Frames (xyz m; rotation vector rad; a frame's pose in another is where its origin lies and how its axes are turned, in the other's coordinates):
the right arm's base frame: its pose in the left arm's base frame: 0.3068 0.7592 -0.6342 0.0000 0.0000 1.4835
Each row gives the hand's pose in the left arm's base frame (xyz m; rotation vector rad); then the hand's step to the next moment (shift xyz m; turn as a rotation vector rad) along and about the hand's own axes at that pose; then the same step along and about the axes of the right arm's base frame.
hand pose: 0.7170 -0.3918 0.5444 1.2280 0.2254 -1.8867
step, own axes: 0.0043 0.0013 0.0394 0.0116 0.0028 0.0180
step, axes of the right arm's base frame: -0.0272 0.0236 0.0166 -0.0191 0.0101 0.0003
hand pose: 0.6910 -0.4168 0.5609 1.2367 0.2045 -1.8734
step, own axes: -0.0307 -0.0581 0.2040 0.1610 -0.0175 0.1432
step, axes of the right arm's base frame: -0.0738 0.1695 0.1085 -0.1693 0.1174 -0.0654
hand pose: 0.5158 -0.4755 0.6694 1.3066 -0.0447 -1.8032
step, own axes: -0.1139 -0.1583 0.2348 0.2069 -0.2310 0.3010
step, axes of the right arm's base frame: 0.0445 0.2804 0.1121 -0.1613 0.3777 -0.1343
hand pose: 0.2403 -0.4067 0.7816 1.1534 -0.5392 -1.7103
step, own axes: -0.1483 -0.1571 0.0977 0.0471 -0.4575 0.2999
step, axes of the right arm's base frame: 0.1721 0.1628 -0.0096 0.0703 0.4903 -0.2369
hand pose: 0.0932 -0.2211 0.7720 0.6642 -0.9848 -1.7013
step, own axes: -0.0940 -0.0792 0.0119 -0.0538 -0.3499 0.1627
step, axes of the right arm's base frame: 0.1021 0.0265 -0.0643 0.1257 0.2976 -0.2178
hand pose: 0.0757 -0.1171 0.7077 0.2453 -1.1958 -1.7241
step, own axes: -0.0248 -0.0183 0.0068 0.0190 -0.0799 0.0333
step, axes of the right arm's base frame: 0.0241 0.0051 -0.0197 0.0004 0.0786 -0.0410
